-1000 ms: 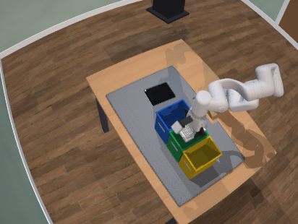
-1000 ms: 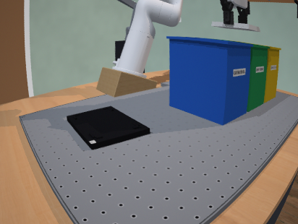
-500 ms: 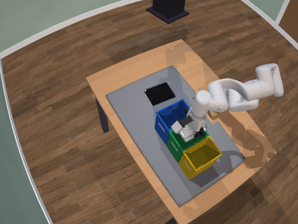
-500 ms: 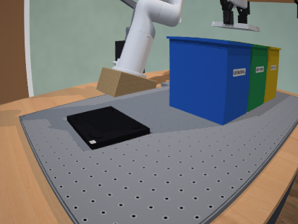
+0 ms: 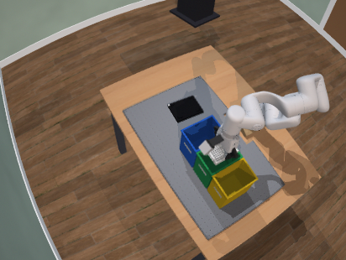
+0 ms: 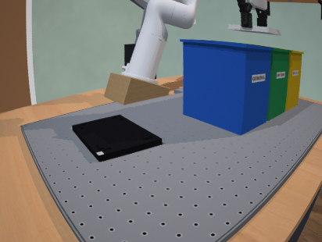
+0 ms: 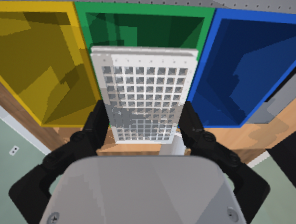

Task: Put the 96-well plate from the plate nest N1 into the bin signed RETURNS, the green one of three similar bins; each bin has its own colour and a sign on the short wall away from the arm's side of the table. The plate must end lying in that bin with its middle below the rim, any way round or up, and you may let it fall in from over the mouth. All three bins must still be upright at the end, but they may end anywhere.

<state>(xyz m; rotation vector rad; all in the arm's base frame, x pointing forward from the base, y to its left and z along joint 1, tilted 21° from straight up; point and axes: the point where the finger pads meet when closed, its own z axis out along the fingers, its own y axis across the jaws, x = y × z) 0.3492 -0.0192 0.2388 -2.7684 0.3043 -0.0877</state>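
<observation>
Now: hand 150 mm above the green bin. From my hand the other things lie so: white 96-well plate: 10 mm below; blue bin: 30 mm behind, 130 mm to the right, 150 mm below; yellow bin: 30 mm ahead, 130 mm to the left, 150 mm below.
</observation>
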